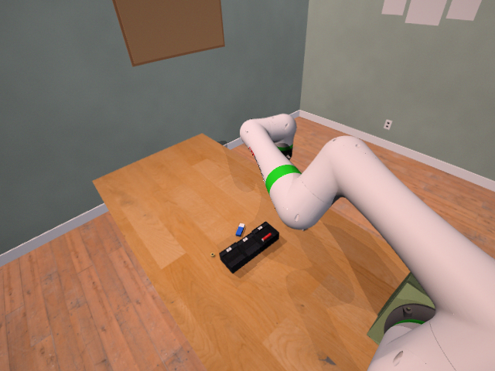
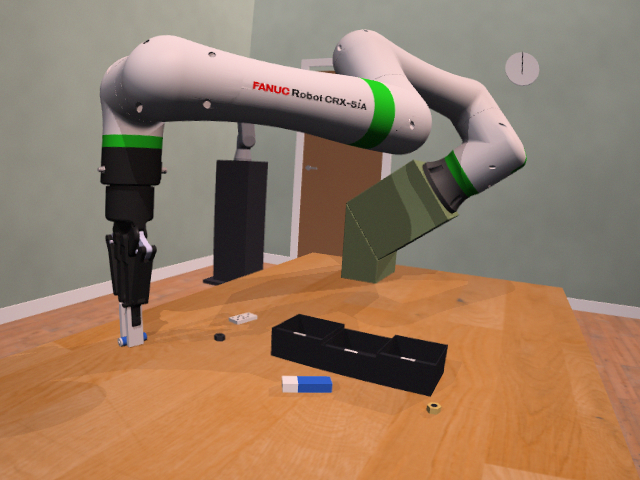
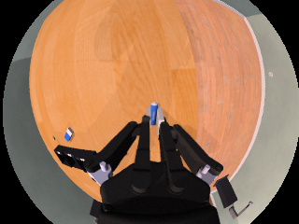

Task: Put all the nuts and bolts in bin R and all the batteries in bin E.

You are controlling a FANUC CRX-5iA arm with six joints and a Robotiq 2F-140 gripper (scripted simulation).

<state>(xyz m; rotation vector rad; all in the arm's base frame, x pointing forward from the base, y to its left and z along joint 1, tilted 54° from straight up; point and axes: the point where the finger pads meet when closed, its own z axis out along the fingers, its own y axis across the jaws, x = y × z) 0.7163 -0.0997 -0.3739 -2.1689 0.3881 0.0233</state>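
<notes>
The red battery lies 140 mm behind my hand, 250 mm to the left of it and 20 mm below it. Also, from my hand: blue battery: 30 mm below; black nut: 100 mm behind, 100 mm to the left, 30 mm below; white domino-like tile: 210 mm behind, 90 mm to the left, 30 mm below.
</notes>
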